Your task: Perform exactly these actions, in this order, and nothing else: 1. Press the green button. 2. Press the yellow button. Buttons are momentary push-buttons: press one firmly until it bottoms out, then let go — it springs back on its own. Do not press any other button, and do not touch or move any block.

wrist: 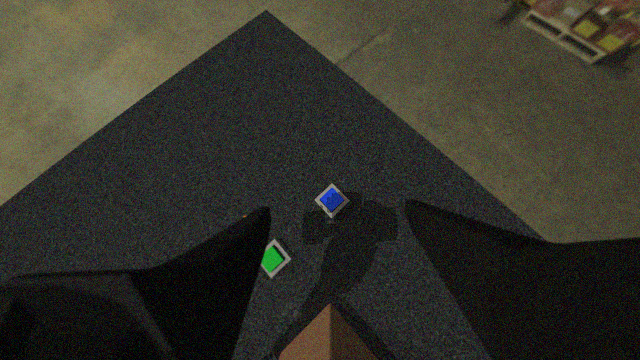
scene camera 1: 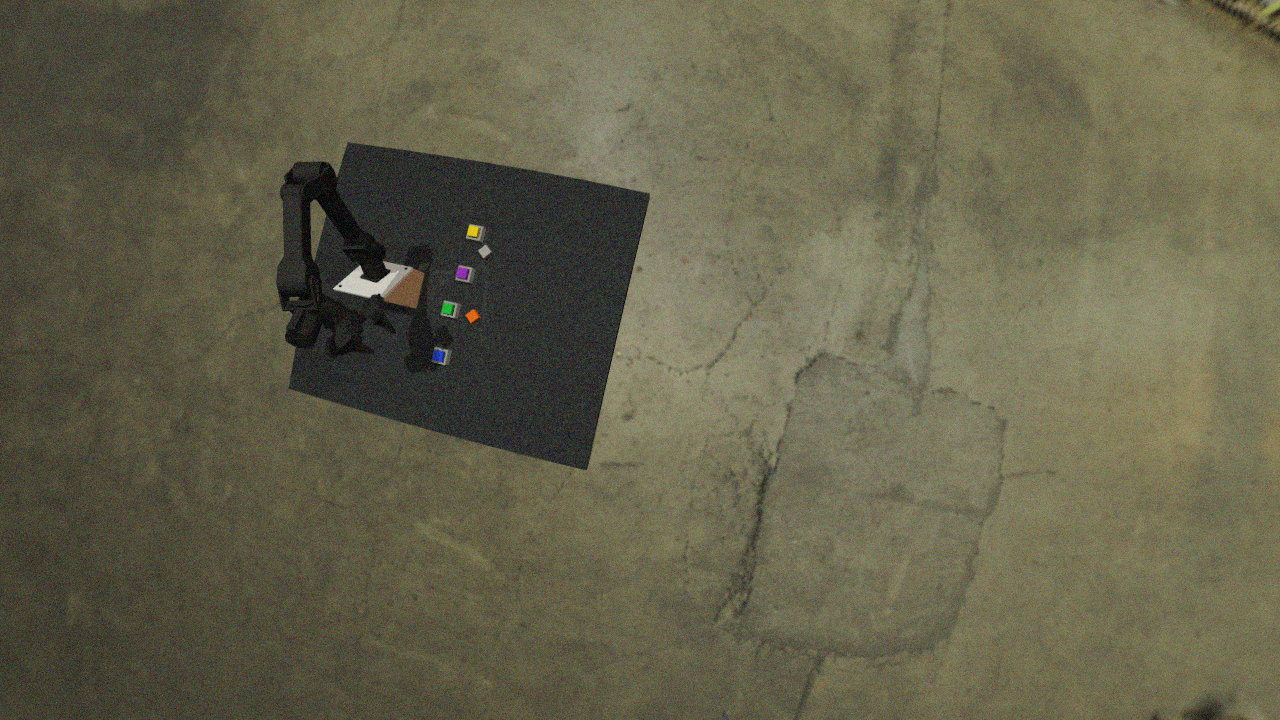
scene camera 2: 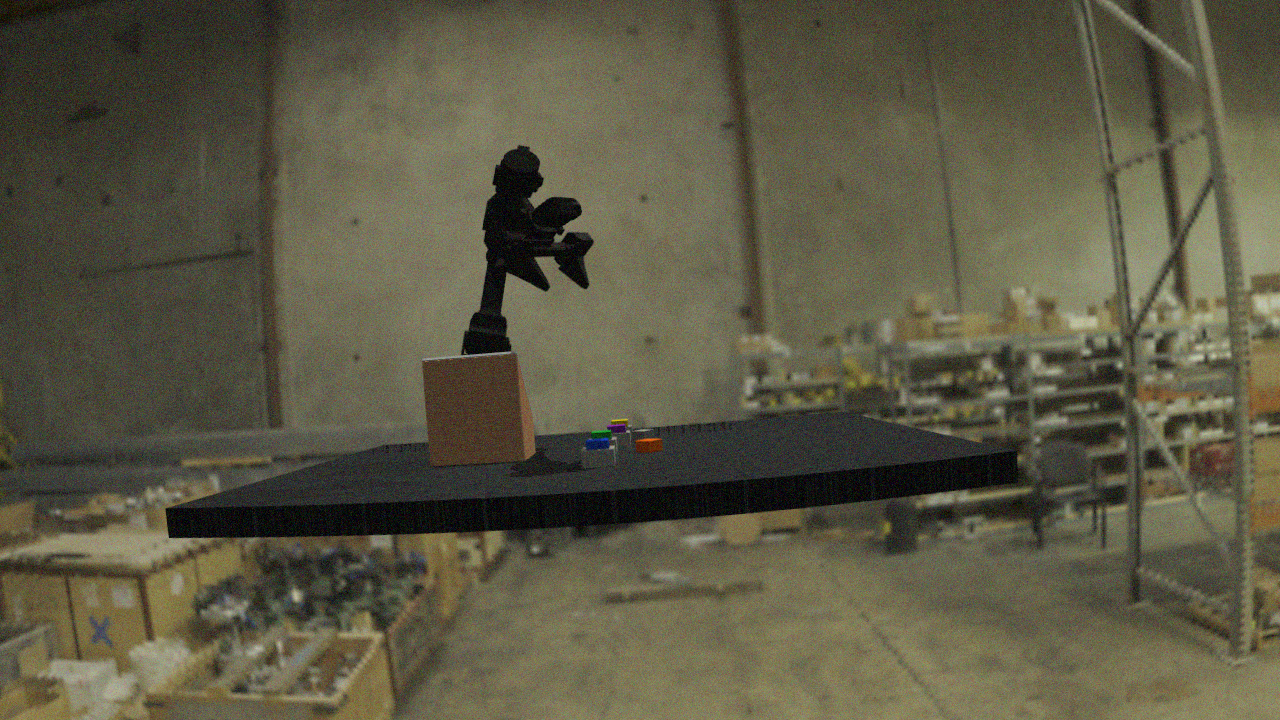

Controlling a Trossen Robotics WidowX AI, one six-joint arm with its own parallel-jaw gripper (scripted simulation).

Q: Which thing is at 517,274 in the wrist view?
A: My gripper.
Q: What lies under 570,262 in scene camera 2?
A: My gripper.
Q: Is my gripper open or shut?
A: Open.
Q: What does my gripper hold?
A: Nothing.
